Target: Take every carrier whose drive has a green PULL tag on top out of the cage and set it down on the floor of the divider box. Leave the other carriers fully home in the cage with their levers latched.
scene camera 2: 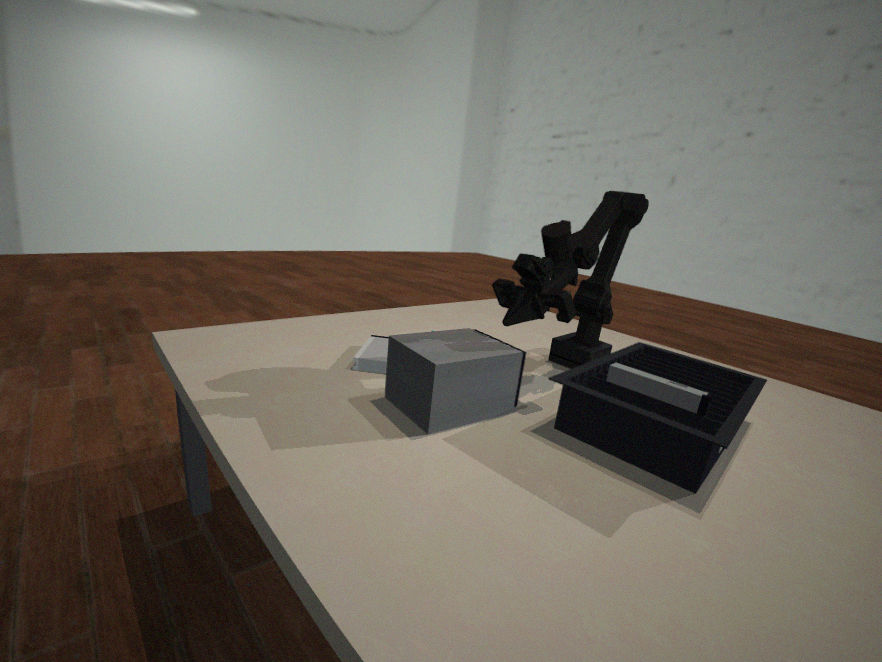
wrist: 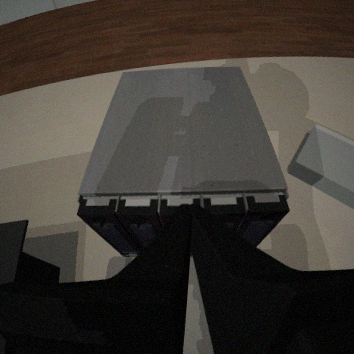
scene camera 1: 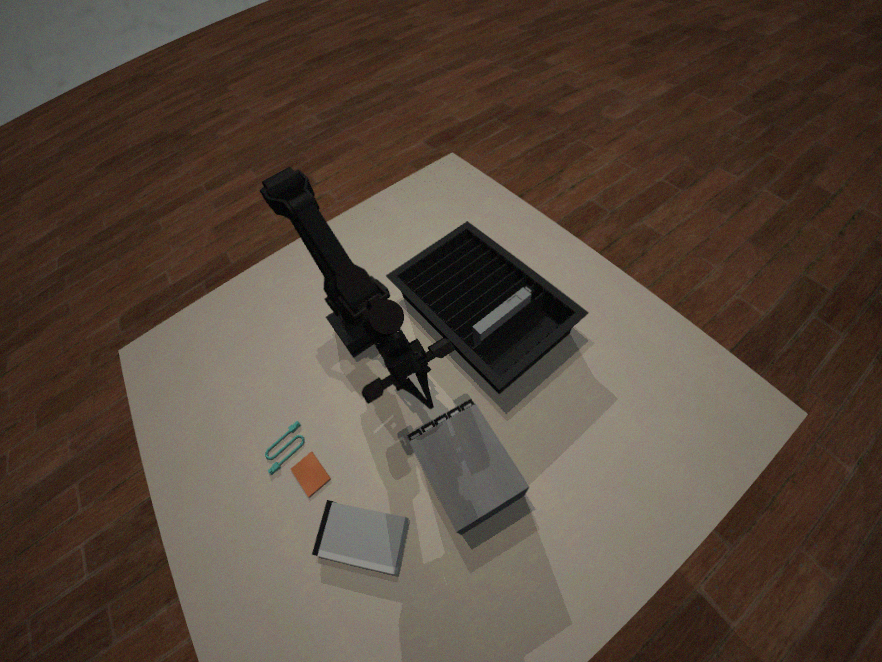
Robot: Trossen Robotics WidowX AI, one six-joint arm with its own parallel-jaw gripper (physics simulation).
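Places are measured from the arm's base along level axes (x ahead, y right, z down), in millimetres.
Pixels of known places: gripper, between the fingertips: (scene camera 2: 504, 324) (wrist: 188, 211) (scene camera 1: 431, 408); arm's base, origin of its link: (scene camera 2: 586, 341).
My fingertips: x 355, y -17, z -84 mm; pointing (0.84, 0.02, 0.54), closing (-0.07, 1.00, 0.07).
For each thing: its top centre in the pictures, then the offset to it from my fingertips. "spot": a spot on its surface instead.
- grey cage, centre of its top: (wrist: 180, 114) (scene camera 2: 458, 343) (scene camera 1: 464, 460) dz +25, dx +110, dy +5 mm
- carrier, centre of its top: (wrist: 147, 128) dz +28, dx +99, dy -25 mm
- black divider box, centre of its top: (scene camera 2: 670, 379) (scene camera 1: 481, 292) dz +52, dx -188, dy -259 mm
- flat silver slab with a black edge, centre of its top: (scene camera 1: 358, 535) (scene camera 2: 386, 348) dz +117, dx +89, dy +255 mm
- orange square, a spot on its surface: (scene camera 1: 310, 473) spot: dz +139, dx -88, dy +292 mm
- teal cable, centre of its top: (scene camera 1: 283, 446) dz +135, dx -179, dy +321 mm
The grey cage (scene camera 1: 466, 466) (scene camera 2: 466, 391) (wrist: 185, 145) stands on the table. Several carriers with black fronts and pale upper parts sit side by side in its open end, one of them a carrier (wrist: 137, 202) left of the fingers in the wrist view. No green tag shows; the drive tops and lever latches cannot be made out. My gripper (scene camera 1: 430, 404) (scene camera 2: 507, 322) (wrist: 188, 211) is shut and empty, its tips just in front of and above the row's middle, hiding part of it. The black divider box (scene camera 1: 528, 269) (scene camera 2: 626, 445) holds a pale, narrow block (scene camera 1: 502, 313) (scene camera 2: 655, 386) beside its slots.
A flat silver slab with a black edge (scene camera 1: 363, 538) (scene camera 2: 370, 354) (wrist: 332, 152) lies on the table beside the cage. An orange square (scene camera 1: 310, 473) and a teal cable (scene camera 1: 284, 443) lie near it. The divider box stands close to the arm and cage.
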